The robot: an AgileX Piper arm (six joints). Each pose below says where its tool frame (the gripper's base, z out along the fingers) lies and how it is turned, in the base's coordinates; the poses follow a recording.
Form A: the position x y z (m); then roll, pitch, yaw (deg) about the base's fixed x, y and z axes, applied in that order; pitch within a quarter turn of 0, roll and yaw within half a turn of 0.
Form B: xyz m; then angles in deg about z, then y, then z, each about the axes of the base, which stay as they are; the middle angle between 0 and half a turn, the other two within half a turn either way. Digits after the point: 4 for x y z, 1 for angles.
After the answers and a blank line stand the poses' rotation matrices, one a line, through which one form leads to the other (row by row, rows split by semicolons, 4 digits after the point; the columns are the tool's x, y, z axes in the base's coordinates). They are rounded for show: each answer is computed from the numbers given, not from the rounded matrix.
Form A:
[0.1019 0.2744 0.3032 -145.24 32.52 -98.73]
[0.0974 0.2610 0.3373 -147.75 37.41 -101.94]
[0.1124 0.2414 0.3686 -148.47 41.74 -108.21]
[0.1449 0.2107 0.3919 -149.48 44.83 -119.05]
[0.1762 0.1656 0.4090 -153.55 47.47 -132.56]
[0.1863 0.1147 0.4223 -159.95 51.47 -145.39]
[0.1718 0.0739 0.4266 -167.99 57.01 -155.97]
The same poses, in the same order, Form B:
[0.1019 0.2744 0.3032 -41.8 133.8 29.0]
[0.0974 0.2610 0.3373 -34.9 132.2 32.0]
[0.1124 0.2414 0.3686 -30.4 129.5 29.1]
[0.1449 0.2107 0.3919 -27.1 127.7 21.0]
[0.1762 0.1656 0.4090 -22.2 127.2 13.4]
[0.1863 0.1147 0.4223 -15.3 125.8 9.6]
[0.1718 0.0739 0.4266 -7.7 122.2 9.8]

-0.1280 -0.7655 0.6306; -0.8334 0.4276 0.3500; -0.5376 -0.4807 -0.6927
-0.1643 -0.7604 0.6284; -0.7771 0.4921 0.3923; -0.6075 -0.4239 -0.6718
-0.2332 -0.7009 0.6741; -0.7088 0.5971 0.3756; -0.6658 -0.3902 -0.6360
-0.3444 -0.5792 0.7389; -0.6200 0.7313 0.2843; -0.7050 -0.3602 -0.6109
-0.4572 -0.4375 0.7743; -0.4979 0.8473 0.1847; -0.7369 -0.3011 -0.6052
-0.5127 -0.3128 0.7996; -0.3538 0.9255 0.1352; -0.7823 -0.2136 -0.5852
-0.4973 -0.2389 0.8340; -0.2217 0.9644 0.1440; -0.8388 -0.1133 -0.5326

